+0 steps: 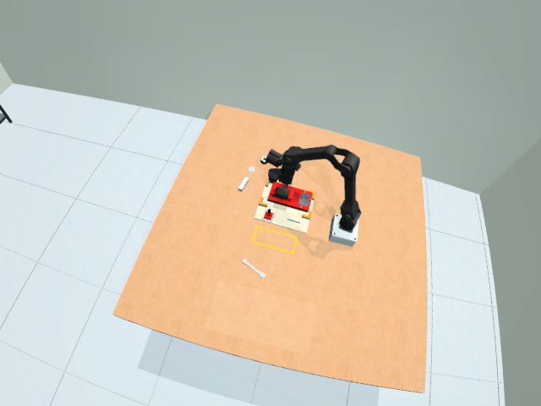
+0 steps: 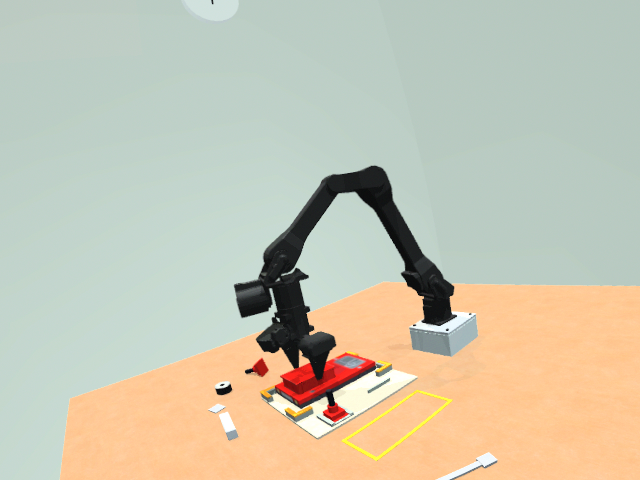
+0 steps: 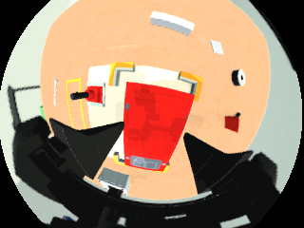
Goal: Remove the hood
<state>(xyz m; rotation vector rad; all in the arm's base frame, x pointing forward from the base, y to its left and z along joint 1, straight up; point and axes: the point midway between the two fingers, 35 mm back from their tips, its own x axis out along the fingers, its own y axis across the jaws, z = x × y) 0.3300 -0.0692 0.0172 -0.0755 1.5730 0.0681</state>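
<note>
The red hood lies right at my gripper tip. From my gripper tip the other things lie so: black wheel (160 mm ahead, 170 mm to the right, 30 mm below); white square (190 mm ahead, 90 mm to the right, 40 mm below); cream base plate (30 mm behind, 30 mm to the left, 30 mm below).
</note>
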